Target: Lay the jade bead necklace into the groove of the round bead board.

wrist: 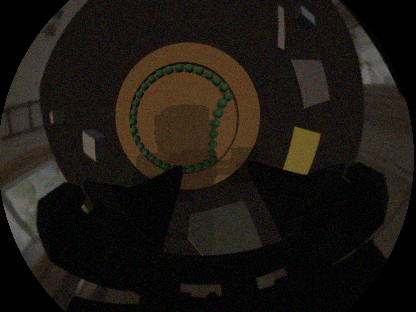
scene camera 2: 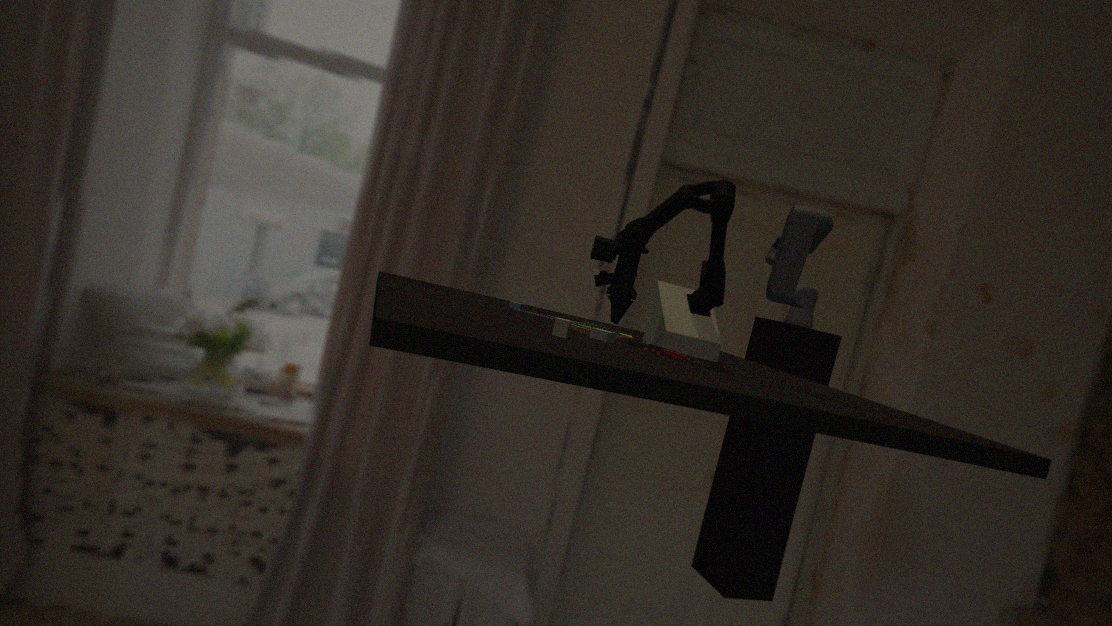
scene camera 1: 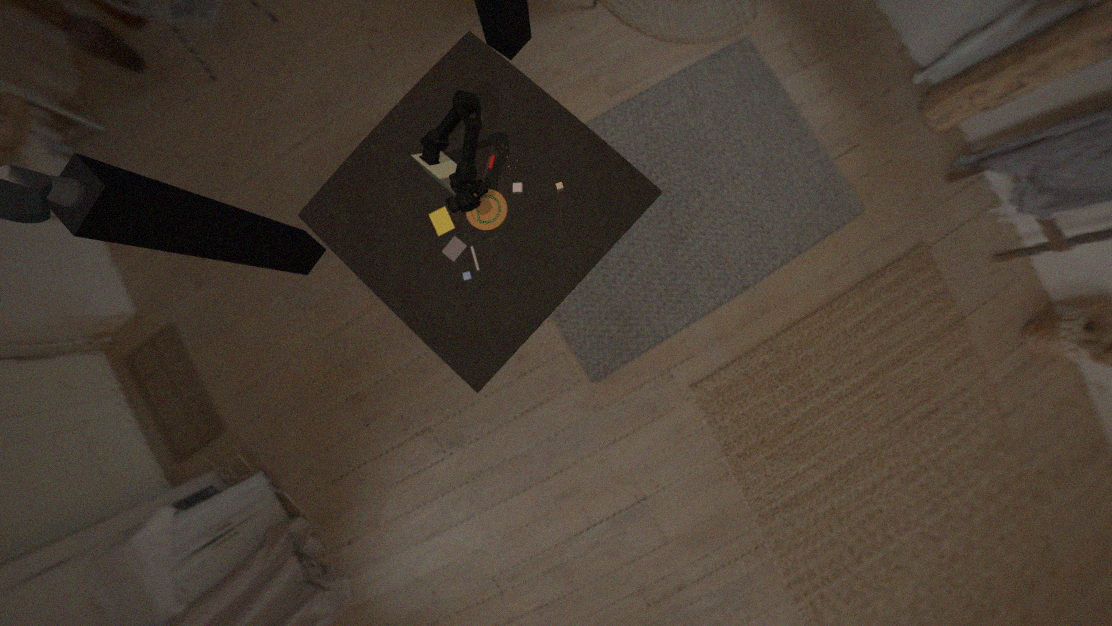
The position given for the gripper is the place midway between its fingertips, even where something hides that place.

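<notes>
In scene camera 2 the gripper (scene camera 2: 613, 323) stands open and holds nothing. The wrist view shows the gripper (wrist: 215, 167) again, along with a yellow square (wrist: 302, 148) and a grey square (wrist: 313, 87).
</notes>
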